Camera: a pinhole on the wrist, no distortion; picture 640 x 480 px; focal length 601.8 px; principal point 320.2 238.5 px. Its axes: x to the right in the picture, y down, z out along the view. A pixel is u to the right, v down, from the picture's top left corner.
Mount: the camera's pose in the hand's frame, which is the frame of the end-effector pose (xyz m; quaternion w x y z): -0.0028 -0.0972 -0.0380 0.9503 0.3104 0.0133 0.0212
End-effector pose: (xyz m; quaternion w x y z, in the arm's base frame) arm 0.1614 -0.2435 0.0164 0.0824 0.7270 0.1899 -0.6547
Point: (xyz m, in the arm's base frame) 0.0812 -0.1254 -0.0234
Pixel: outside the picture
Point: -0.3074 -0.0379 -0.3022
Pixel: outside the picture
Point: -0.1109 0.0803 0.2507
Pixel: outside the picture
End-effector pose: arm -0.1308 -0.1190 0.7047 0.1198 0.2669 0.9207 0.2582
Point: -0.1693 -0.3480 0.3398
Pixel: 187 92
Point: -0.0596 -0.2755 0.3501
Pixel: 97 302
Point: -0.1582 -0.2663 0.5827
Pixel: 31 82
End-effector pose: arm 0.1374 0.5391 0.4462 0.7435 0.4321 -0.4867 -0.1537
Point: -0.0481 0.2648 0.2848
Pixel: 294 341
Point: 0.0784 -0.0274 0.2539
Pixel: 568 109
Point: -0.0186 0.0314 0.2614
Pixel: 472 209
